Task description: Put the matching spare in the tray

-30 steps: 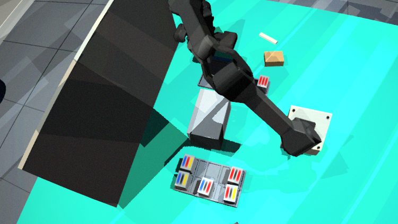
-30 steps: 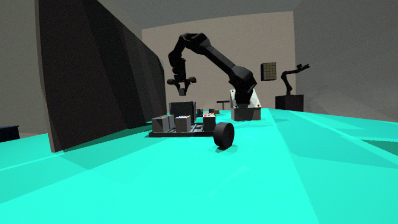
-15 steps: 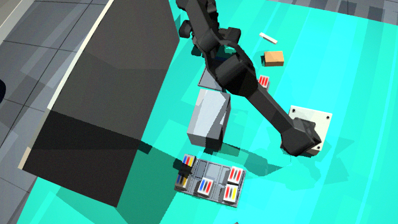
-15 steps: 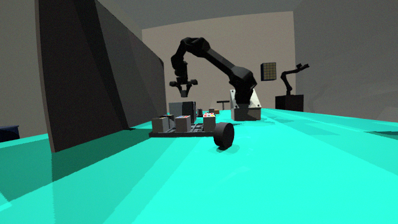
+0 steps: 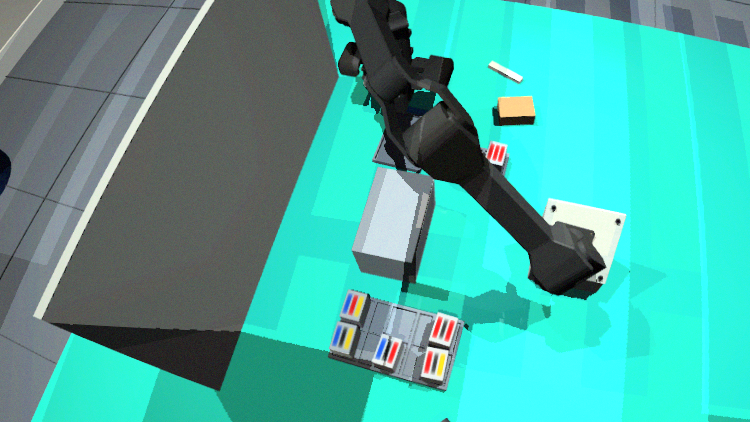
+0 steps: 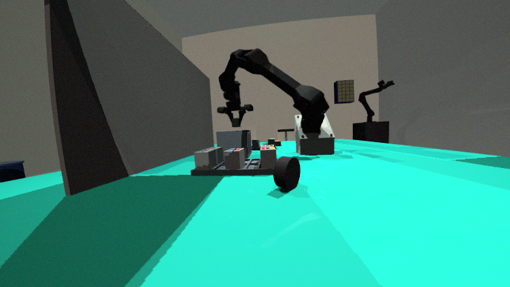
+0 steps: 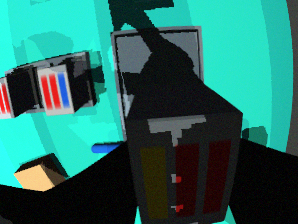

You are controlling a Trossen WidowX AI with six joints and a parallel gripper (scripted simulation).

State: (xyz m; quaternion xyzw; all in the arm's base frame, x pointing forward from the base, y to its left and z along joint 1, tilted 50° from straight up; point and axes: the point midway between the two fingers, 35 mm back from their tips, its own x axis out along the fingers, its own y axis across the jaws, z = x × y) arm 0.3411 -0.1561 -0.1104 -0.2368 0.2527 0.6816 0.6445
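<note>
My gripper tip is 13 cm above the dark-rimmed tray. The rest, counted from my gripper tip: grey holder: 14 cm behind, 13 cm below, 2 cm to the left; then spare unit: 2 cm above; then brown box: 20 cm behind, 12 cm to the right, 12 cm below.
</note>
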